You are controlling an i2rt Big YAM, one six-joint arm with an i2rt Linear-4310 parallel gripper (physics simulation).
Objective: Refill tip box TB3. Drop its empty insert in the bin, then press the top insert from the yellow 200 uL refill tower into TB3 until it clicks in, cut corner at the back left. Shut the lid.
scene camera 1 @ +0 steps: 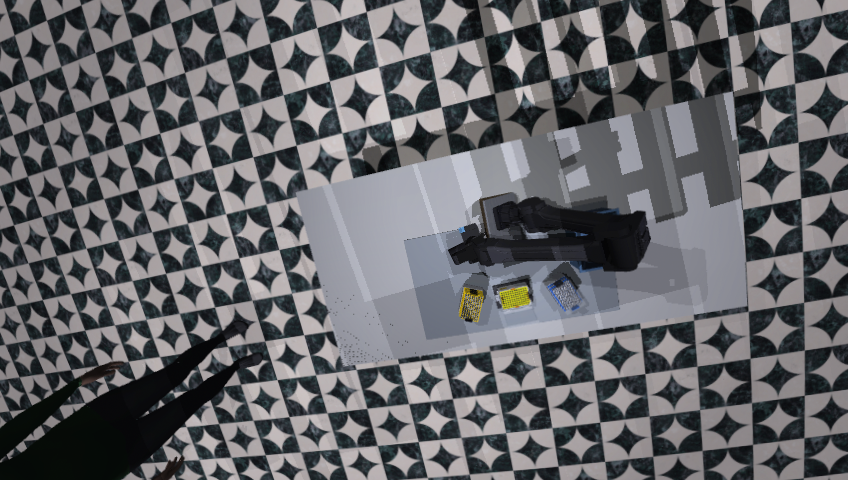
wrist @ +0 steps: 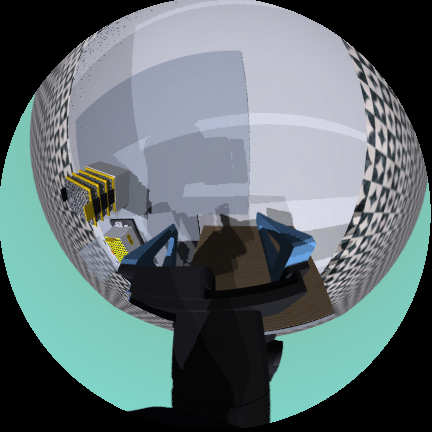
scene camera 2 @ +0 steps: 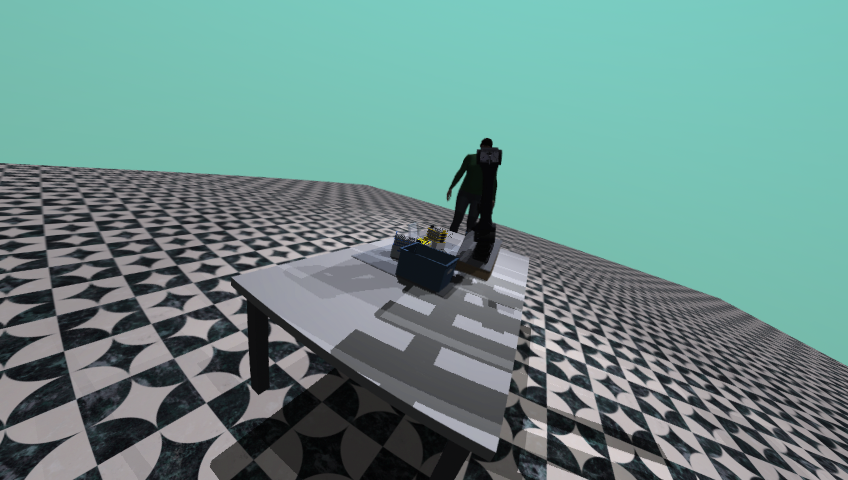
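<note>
The yellow refill tower (scene camera 1: 471, 304) (scene camera 2: 436, 233) (wrist: 92, 192), several yellow-edged inserts stacked, stands at the left end of the row. Beside it is a tip box (scene camera 1: 514, 297) (wrist: 117, 248), presumably TB3, with a yellow insert in its top. Its label is unreadable, and I cannot tell its lid or the cut corner clearly. The dark blue bin (scene camera 2: 425, 267) is partly hidden under the arm in scene camera 1. My gripper (wrist: 214, 222) is open and empty, high above the table, with both boxes to its left in the wrist view.
A blue-edged tip rack or tower (scene camera 1: 564, 293) stands right of the tip box. The arm's base stands on a brown board (scene camera 2: 476, 273) (wrist: 310, 300). The folded arm spans above the table (scene camera 1: 357, 237) and bin. A person (scene camera 1: 119, 410) (scene camera 2: 468, 178) stands beyond the table's end.
</note>
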